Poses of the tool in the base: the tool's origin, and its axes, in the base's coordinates. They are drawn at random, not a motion.
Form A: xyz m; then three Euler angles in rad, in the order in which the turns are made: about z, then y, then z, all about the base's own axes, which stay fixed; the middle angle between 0 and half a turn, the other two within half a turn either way.
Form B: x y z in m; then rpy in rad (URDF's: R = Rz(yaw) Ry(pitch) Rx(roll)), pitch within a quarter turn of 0, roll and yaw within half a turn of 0. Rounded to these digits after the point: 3 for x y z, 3 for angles.
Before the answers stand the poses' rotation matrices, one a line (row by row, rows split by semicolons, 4 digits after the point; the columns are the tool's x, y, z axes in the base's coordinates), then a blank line. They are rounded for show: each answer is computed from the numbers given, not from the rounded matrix.
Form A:
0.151 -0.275 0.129 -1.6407 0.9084 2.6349
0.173 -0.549 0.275 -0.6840 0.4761 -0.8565
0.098 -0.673 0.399 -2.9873 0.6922 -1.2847
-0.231 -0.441 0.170 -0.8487 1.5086 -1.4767
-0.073 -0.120 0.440 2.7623 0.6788 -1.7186
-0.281 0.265 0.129 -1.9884 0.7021 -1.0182
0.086 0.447 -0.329 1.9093 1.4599 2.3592
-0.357 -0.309 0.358 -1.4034 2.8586 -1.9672
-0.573 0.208 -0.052 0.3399 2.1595 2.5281
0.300 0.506 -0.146 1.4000 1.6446 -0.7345
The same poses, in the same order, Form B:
0.5217 -0.5025 -0.6894; 0.8514 0.3588 0.3827; 0.0551 -0.7866 0.6150
-0.0262 0.9535 0.3002; -0.9344 0.0834 -0.3463; -0.3552 -0.2896 0.8888
-0.3621 -0.9146 0.1801; 0.6864 -0.3924 -0.6123; 0.6307 -0.0981 0.7698
-0.7432 0.6624 0.0938; -0.1114 0.0157 -0.9937; -0.6597 -0.7490 0.0622
0.4727 -0.8764 -0.0925; 0.6606 0.4218 -0.6210; 0.5832 0.2325 0.7783
-0.9406 0.0211 0.3390; -0.2162 -0.8069 -0.5497; 0.2619 -0.5903 0.7635
-0.6389 0.3081 -0.7049; -0.6949 0.1619 0.7006; 0.3300 0.9375 0.1107
-0.8478 0.5193 -0.1078; 0.5283 0.8091 -0.2576; -0.0465 -0.2753 -0.9602
0.2361 -0.6942 -0.6800; -0.5740 -0.6643 0.4788; -0.7841 0.2773 -0.5553
0.6512 0.1678 0.7401; 0.7398 0.0774 -0.6684; -0.1695 0.9828 -0.0737

0.151 -0.275 0.129 -0.907 -0.055 1.021
0.173 -0.549 0.275 -0.315 0.363 -1.599
0.098 -0.673 0.399 -0.127 -0.682 2.056
-0.231 -0.441 0.170 -1.488 0.720 -2.993
-0.073 -0.120 0.440 0.290 -0.623 0.950
-0.281 0.265 0.129 -0.658 -0.265 -2.916
0.086 0.447 -0.329 1.453 -0.336 -2.314
-0.357 -0.309 0.358 -2.862 0.047 2.584
-0.573 0.208 -0.052 2.678 0.901 -1.181
0.300 0.506 -0.146 1.646 0.170 0.849

